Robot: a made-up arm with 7 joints. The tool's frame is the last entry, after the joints.
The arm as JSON. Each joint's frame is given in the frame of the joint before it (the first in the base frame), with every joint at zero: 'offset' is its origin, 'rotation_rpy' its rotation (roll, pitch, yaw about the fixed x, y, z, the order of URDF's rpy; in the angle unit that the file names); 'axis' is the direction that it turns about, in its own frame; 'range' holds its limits. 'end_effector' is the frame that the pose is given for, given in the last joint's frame.
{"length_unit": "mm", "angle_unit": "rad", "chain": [
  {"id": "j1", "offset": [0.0, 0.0, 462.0], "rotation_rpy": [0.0, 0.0, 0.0], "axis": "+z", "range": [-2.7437, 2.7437]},
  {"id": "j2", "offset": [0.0, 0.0, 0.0], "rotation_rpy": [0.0, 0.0, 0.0], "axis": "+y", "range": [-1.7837, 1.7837]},
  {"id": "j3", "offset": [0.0, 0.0, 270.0], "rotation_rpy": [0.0, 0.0, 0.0], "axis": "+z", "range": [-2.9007, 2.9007]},
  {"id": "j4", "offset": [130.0, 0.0, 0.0], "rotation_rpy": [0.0, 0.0, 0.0], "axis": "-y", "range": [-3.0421, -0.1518]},
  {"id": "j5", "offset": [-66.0, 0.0, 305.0], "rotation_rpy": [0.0, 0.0, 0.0], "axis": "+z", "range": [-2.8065, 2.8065]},
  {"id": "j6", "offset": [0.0, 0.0, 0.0], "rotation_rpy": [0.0, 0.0, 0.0], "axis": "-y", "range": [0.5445, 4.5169]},
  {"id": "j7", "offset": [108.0, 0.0, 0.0], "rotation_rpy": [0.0, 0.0, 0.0], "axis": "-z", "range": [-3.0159, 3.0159]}
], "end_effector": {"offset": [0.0, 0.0, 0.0], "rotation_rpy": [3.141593, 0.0, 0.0]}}
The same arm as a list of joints. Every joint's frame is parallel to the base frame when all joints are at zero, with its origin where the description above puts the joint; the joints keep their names.
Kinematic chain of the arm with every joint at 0, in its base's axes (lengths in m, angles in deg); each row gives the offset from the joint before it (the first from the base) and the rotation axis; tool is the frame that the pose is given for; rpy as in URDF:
j1: xyz 0.0000 0.0000 0.4620 axis +z
j2: xyz 0.0000 0.0000 0.0000 axis +y
j3: xyz 0.0000 0.0000 0.2700 axis +z
j4: xyz 0.1300 0.0000 0.0000 axis -y
j5: xyz -0.0660 0.0000 0.3050 axis +z
j6: xyz 0.0000 0.0000 0.0000 axis -y
j7: xyz 0.1080 0.0000 0.0000 axis -z
tool: xyz 0.0000 0.0000 0.0000 rpy -180.00 0.00 0.00
Joint limits (deg, base to tool): -157.20..157.20 -102.20..102.20 -166.20..166.20 -174.30..-8.70 -160.80..160.80 31.20..258.80 -172.80..172.80

